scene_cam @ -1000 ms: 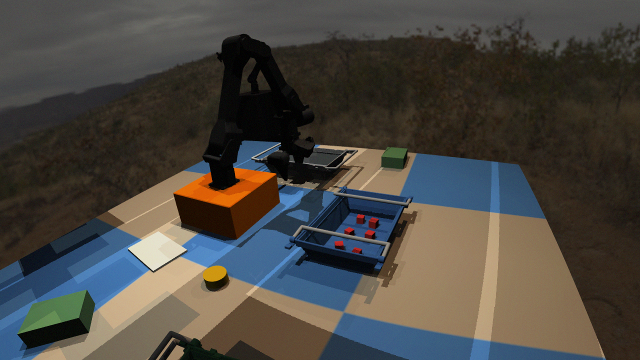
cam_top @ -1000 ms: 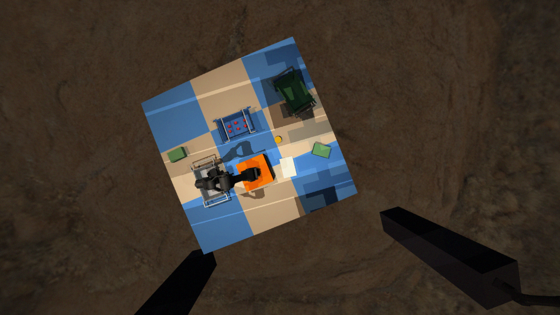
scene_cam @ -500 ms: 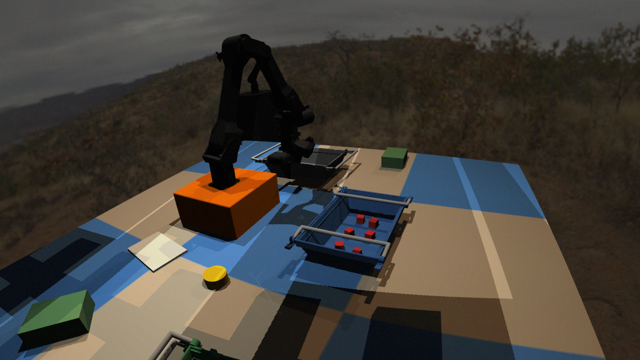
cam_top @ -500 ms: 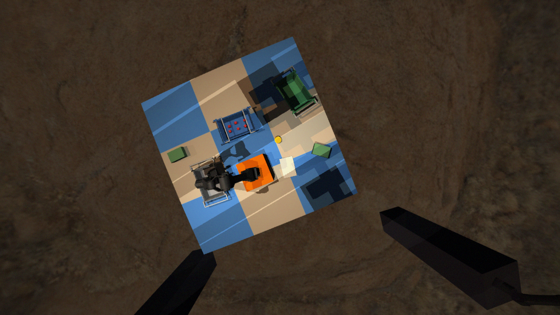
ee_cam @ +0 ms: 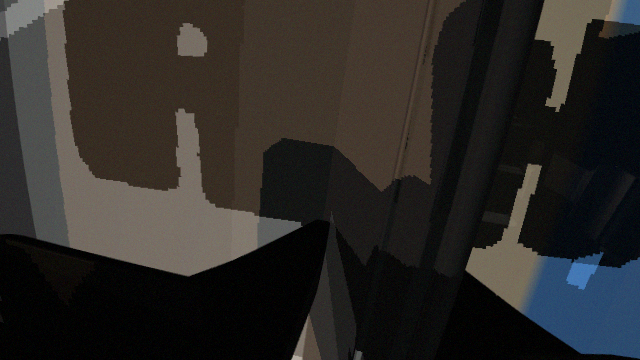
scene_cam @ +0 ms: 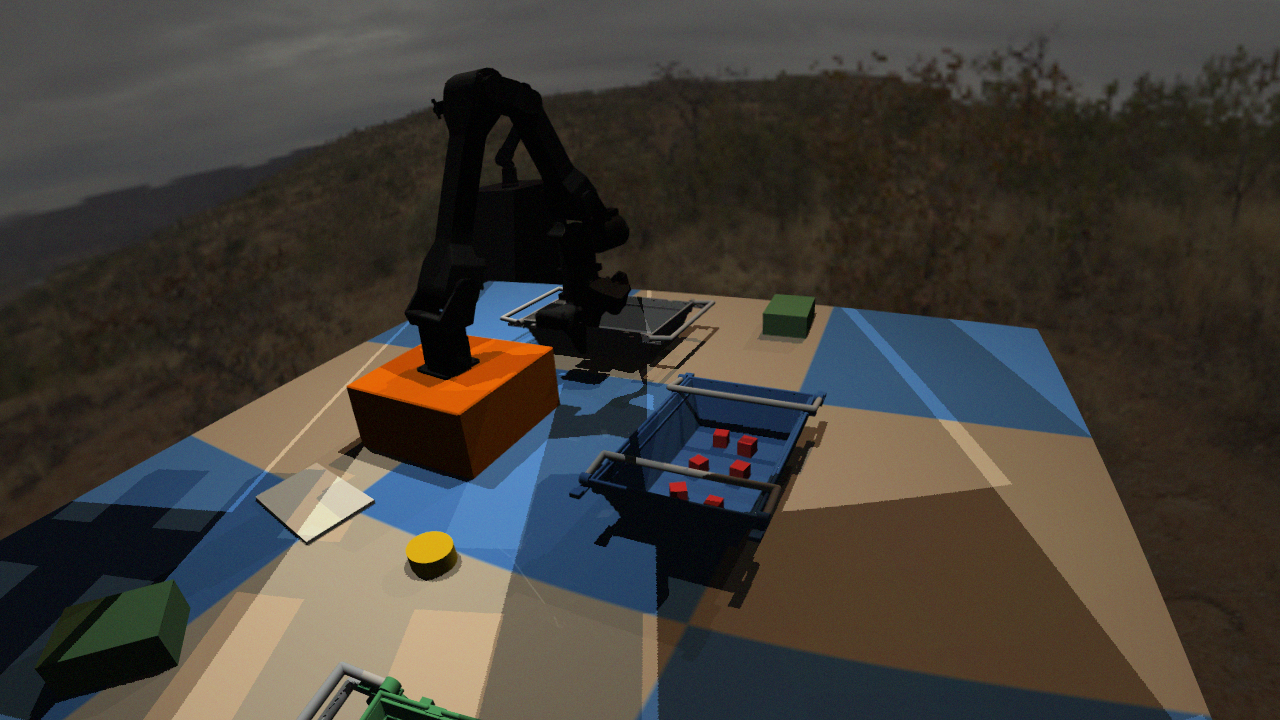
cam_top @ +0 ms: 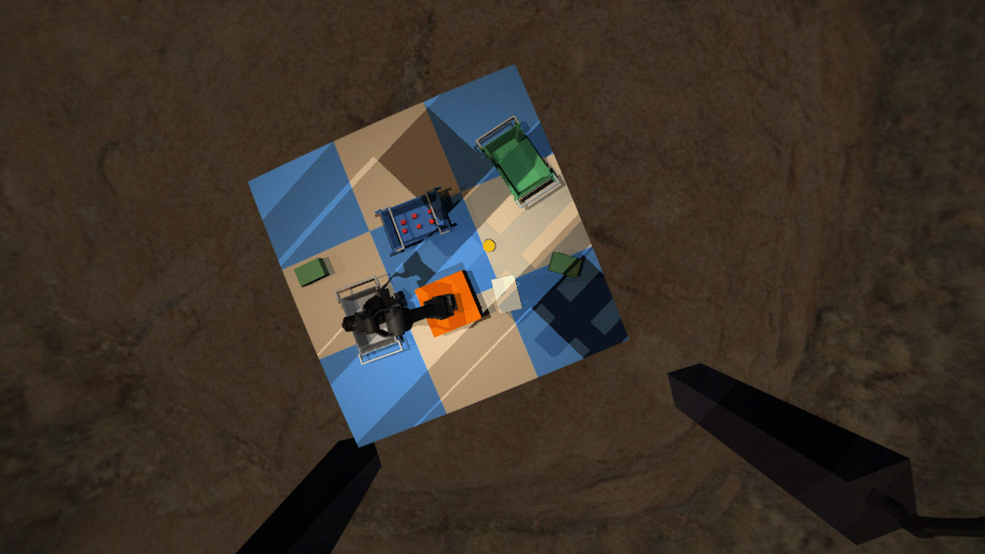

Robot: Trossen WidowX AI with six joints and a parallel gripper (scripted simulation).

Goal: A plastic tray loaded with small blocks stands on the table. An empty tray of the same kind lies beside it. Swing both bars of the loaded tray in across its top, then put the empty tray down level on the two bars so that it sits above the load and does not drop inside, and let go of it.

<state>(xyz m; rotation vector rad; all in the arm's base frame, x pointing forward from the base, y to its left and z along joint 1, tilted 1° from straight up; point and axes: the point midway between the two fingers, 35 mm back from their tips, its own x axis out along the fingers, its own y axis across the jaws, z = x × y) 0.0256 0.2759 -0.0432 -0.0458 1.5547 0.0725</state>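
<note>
The dark plastic tray is 70 mm to the left of my gripper tip, 30 mm above it and 10 mm behind it. The rest, counted from my gripper tip: yellow disc 500 mm to the right, 160 mm ahead; pale flat square 510 mm to the right, 60 mm behind, 10 mm below.
</note>
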